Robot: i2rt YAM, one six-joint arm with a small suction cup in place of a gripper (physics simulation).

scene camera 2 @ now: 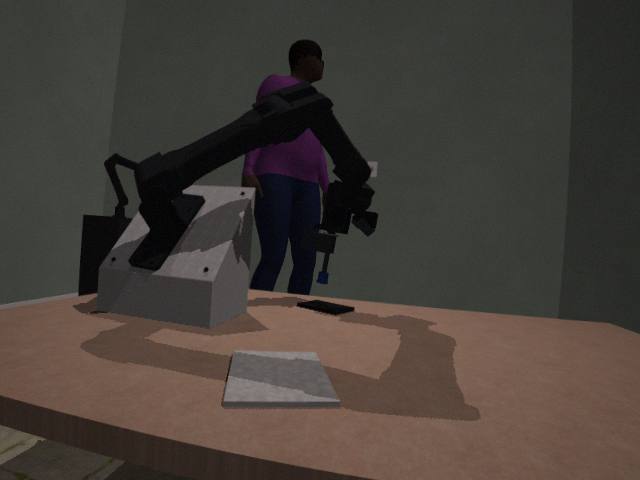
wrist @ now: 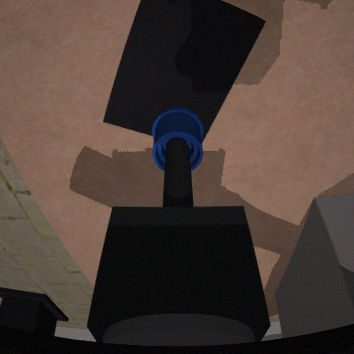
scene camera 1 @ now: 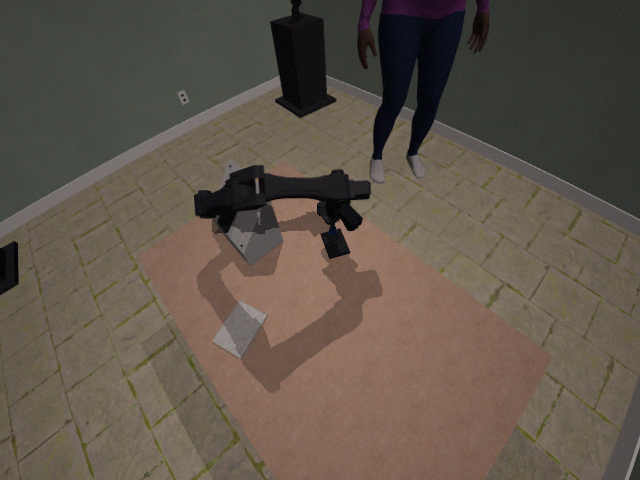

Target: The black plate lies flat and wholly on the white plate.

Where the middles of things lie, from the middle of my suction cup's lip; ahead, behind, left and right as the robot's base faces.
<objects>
The black plate (wrist: 191,61) is 70 mm below my suction cup and 10 mm ahead of it. Also, from my suction cup: white plate (scene camera 2: 256,378): 460 mm to the right, 70 mm below, 70 mm ahead.
</objects>
